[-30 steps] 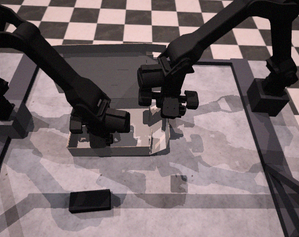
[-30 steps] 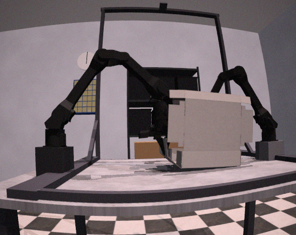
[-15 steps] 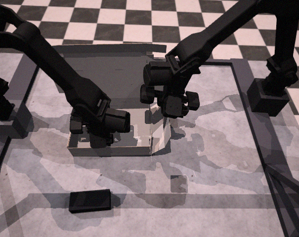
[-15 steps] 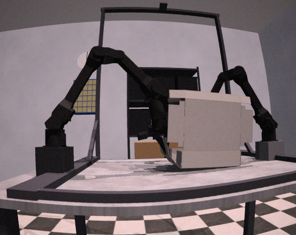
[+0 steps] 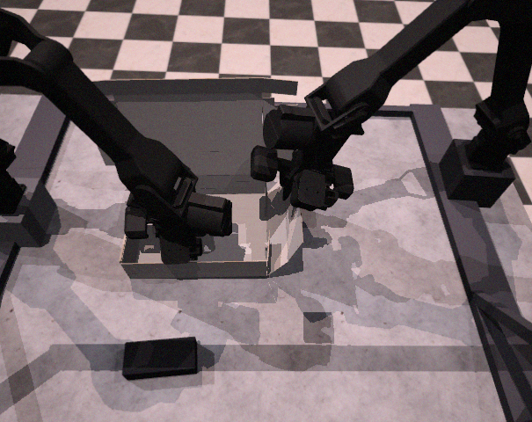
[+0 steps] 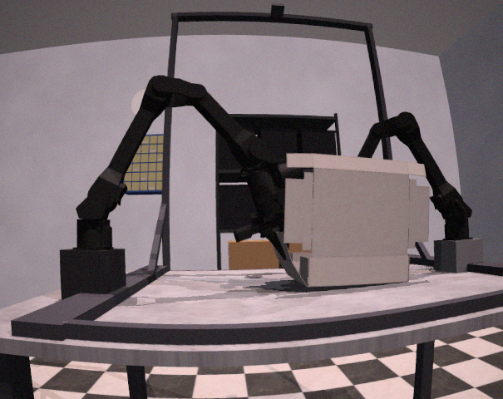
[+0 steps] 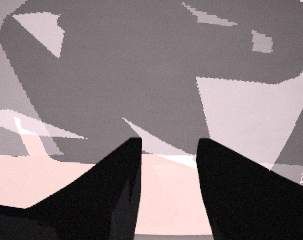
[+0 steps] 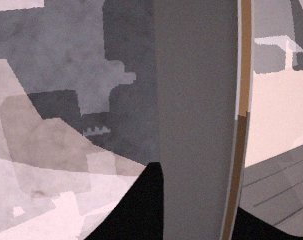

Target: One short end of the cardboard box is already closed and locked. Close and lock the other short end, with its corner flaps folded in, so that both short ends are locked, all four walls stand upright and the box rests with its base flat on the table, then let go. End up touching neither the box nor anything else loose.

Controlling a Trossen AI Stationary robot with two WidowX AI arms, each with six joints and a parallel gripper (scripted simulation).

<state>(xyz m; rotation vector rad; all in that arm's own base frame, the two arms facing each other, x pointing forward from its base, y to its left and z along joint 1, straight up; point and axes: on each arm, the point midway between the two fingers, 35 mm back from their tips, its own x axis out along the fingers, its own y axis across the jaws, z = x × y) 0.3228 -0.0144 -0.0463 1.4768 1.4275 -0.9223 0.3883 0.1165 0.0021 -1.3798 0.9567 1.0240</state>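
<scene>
Right now my left hand is 240 mm past the black block, 40 mm to the right of it and 20 mm above it.
</scene>
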